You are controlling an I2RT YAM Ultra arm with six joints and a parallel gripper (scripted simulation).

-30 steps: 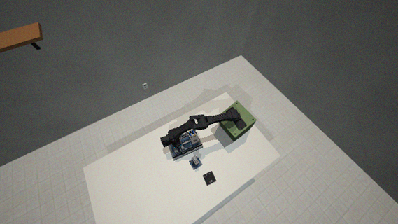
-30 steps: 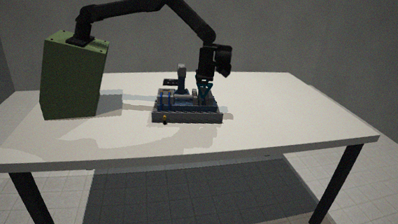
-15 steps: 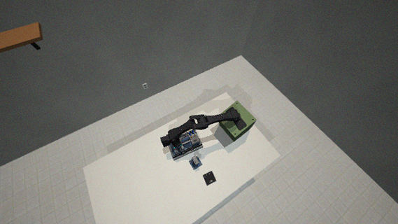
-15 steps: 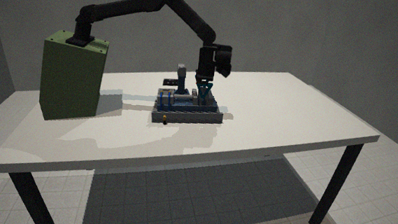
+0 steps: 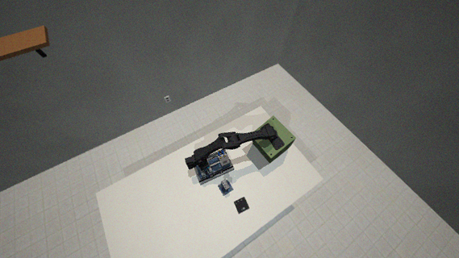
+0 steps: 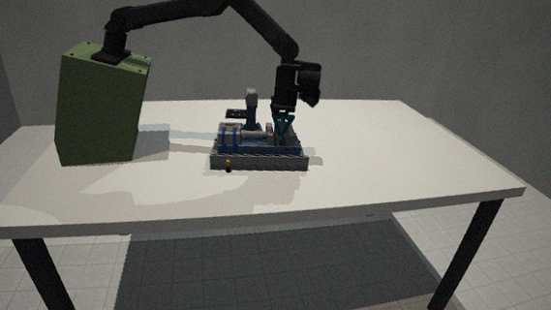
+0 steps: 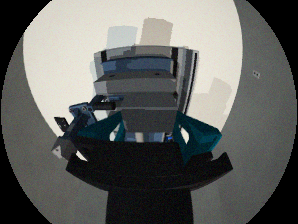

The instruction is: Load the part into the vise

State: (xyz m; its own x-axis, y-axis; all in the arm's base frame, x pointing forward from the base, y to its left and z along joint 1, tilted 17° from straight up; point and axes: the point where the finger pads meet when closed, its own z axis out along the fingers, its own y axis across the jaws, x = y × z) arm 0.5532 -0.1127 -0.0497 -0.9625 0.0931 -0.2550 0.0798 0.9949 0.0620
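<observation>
Right now the grey block part is 10 mm below my hand. The rest, counted from my hand: cylinder rod: 80 mm behind, 30 mm to the left, 30 mm below; air cylinder: 160 mm behind, 30 mm to the left, 30 mm below; vise: 60 mm below, 60 mm behind, 20 mm to the left.
</observation>
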